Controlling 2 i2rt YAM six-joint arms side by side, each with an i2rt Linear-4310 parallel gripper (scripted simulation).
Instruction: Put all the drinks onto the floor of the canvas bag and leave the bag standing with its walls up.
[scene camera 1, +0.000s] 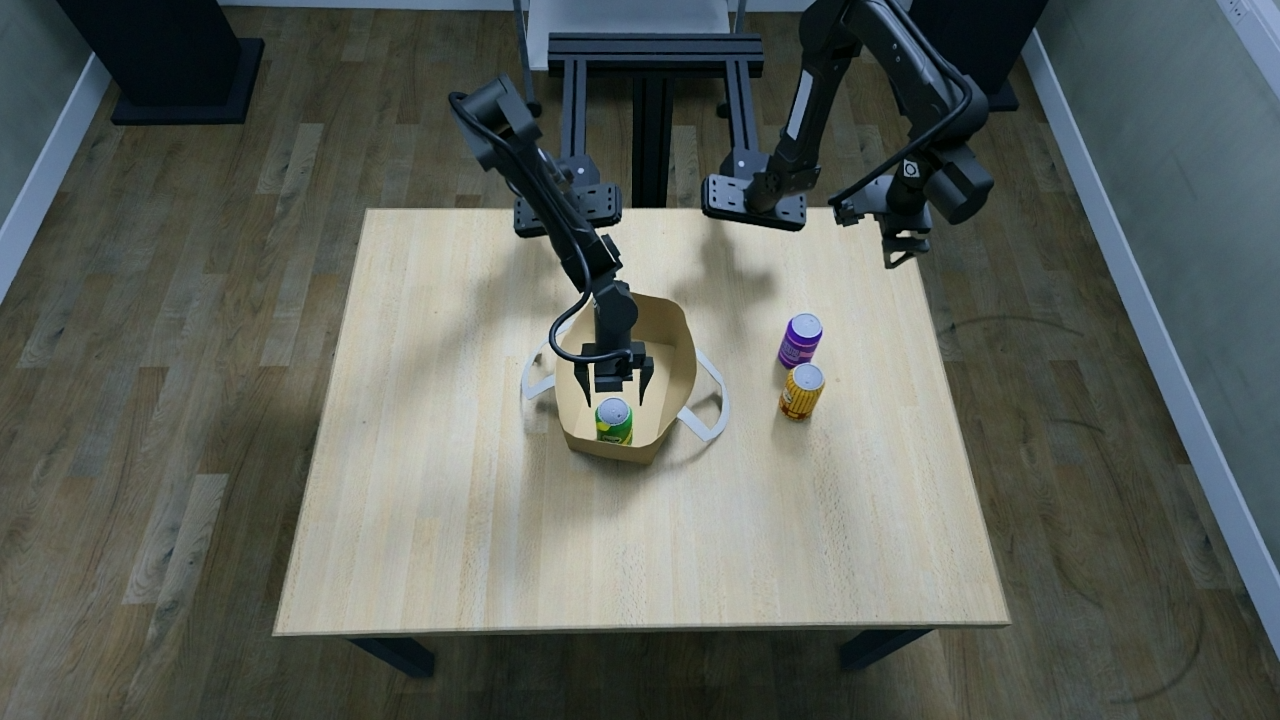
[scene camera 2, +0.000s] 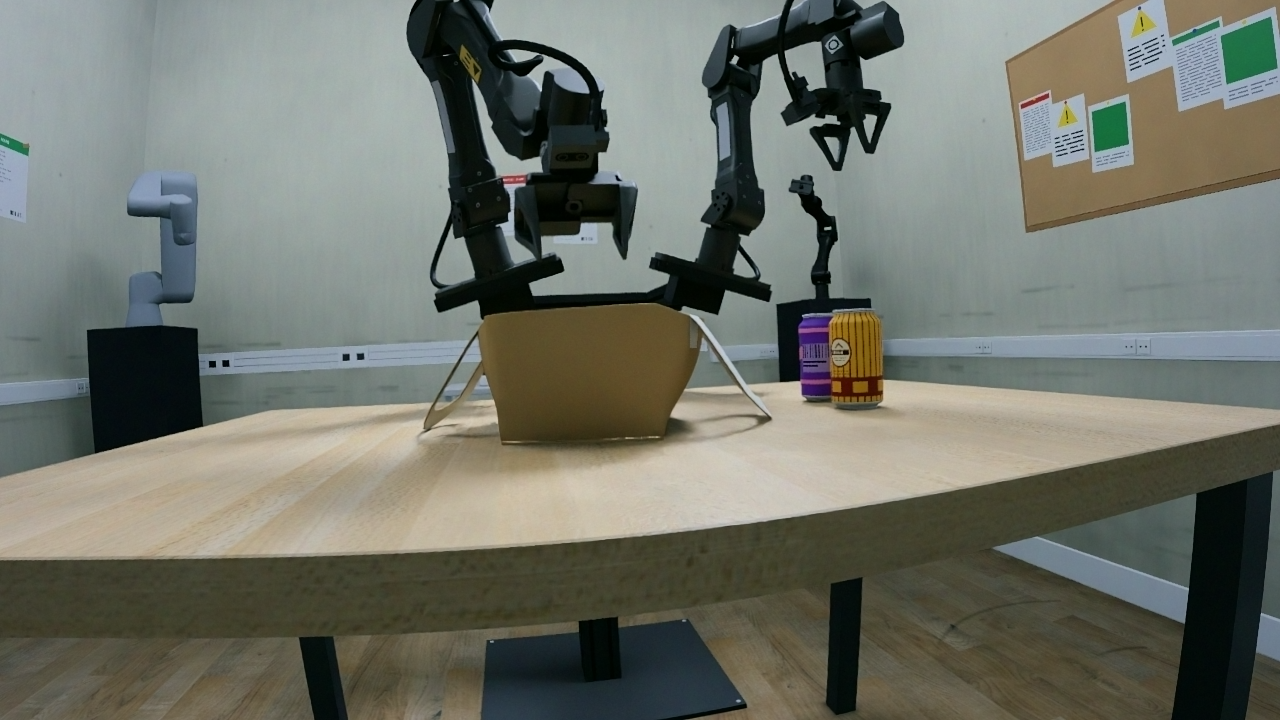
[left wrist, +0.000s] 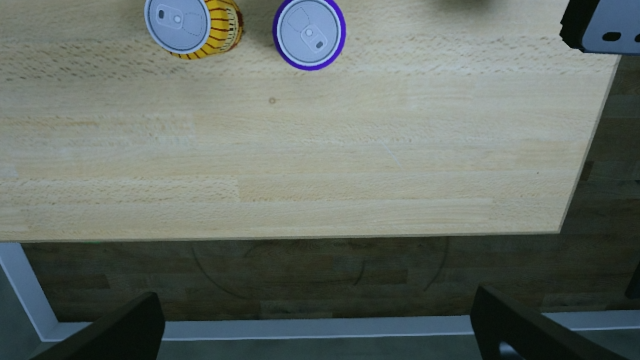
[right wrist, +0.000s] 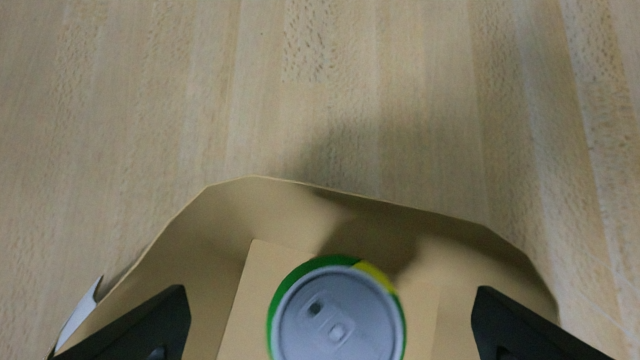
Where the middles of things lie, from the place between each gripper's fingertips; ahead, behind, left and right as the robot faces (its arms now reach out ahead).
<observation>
The striped can (scene camera 2: 855, 336) lies 60 mm behind my right hand (scene camera 2: 583, 255), 350 mm to the left of it and 120 mm below it. From my right hand the other things lie so: purple can (scene camera 2: 814, 345) (170 mm behind, 360 mm to the left, 120 mm below).
My left hand (scene camera 2: 852, 162) is 300 mm above the purple can and 70 mm to the left of it. From my left hand the other things lie so: striped can 300 mm below, 110 mm ahead, 90 mm to the right.
</observation>
